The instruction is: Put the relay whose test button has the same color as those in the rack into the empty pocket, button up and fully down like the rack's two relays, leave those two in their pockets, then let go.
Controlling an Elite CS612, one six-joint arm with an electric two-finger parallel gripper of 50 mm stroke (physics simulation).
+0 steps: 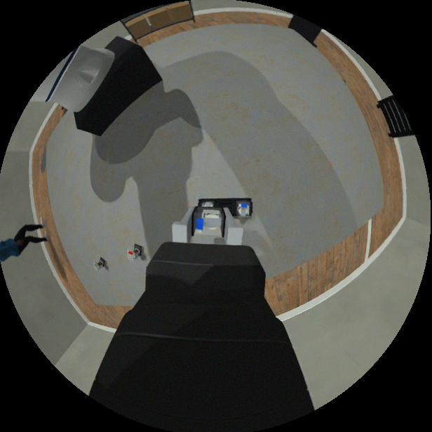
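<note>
My gripper (208,215) is shut on a relay with a blue test button (208,220). The held relay is upright between the fingers, its blue button toward the left finger. The black rack (226,201) lies just beyond the held relay, which hides part of it. A rack relay with a blue button (243,208) sits in the right pocket. The other rack relay (207,204) shows partly at the left end, mostly hidden behind the held relay. The middle pocket between them looks dark. The height of the held relay over the rack is hard to tell.
A relay with a red button (134,252) and a smaller-looking relay with a green button (99,264) lie at the lower left. A black block (120,87) with the grey robot base (82,77) stands at the upper left. The arm's shadow crosses the surface.
</note>
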